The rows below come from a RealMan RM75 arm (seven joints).
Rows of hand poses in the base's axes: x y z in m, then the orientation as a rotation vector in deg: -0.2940, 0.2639, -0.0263, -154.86, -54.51, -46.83; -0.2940, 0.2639, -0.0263, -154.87, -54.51, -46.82; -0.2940, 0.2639, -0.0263, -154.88, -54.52, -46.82; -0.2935, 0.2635, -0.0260, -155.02, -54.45, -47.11; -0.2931, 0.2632, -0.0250, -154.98, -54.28, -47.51; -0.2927, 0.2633, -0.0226, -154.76, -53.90, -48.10; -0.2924, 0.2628, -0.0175, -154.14, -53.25, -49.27; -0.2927, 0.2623, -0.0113, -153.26, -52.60, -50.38; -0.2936, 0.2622, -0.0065, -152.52, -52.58, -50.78; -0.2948, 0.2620, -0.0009, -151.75, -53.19, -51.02; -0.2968, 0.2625, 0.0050, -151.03, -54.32, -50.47; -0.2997, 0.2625, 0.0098, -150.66, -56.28, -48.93; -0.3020, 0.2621, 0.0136, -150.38, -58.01, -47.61; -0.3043, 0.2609, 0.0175, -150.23, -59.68, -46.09
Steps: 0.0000, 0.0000, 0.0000, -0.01, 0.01, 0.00; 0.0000, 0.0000, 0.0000, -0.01, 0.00, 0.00; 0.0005, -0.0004, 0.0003, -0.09, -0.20, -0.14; 0.0004, -0.0003, 0.0010, 0.10, -0.25, -0.12; 0.0004, 0.0001, 0.0024, 0.34, -0.33, -0.17; 0.0003, -0.0005, 0.0051, 0.77, -0.66, -0.21; -0.0003, -0.0005, 0.0062, 0.98, -0.61, -0.09; -0.0009, -0.0001, 0.0048, 0.60, -0.23, 0.27; -0.0012, -0.0002, 0.0056, 0.34, -0.22, 0.64; -0.0020, 0.0005, 0.0059, 0.08, 0.24, 1.00; -0.0029, 0.0000, 0.0048, -0.59, 0.76, 1.41; -0.0023, -0.0004, 0.0038, -0.58, 0.63, 1.21; -0.0023, -0.0012, 0.0039, -0.68, 0.76, 1.14
